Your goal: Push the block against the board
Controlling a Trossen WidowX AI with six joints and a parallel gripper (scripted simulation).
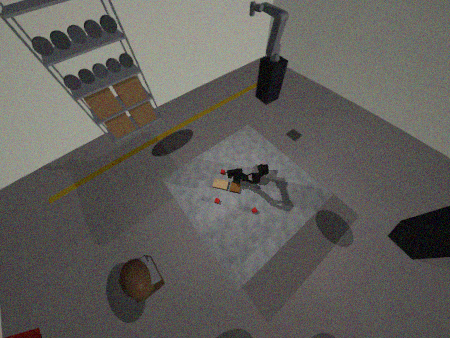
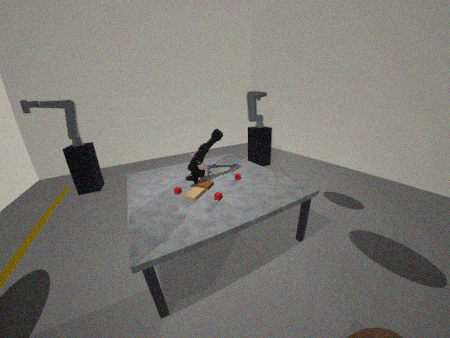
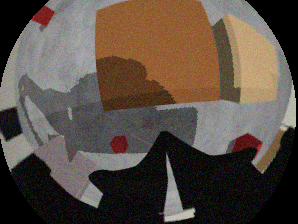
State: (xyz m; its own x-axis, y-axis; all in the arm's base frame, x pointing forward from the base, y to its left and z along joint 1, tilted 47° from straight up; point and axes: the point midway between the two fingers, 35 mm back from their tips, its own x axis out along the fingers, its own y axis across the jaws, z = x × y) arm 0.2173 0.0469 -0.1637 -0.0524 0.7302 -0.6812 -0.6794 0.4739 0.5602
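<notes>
Now: the square block 7 cm ahead of my gripper tip, 6 cm to the left of it and 1 cm above it. From my gripper tip the other things lie so: tan board (17 cm ahead, 6 cm to the right, 1 cm above).
</notes>
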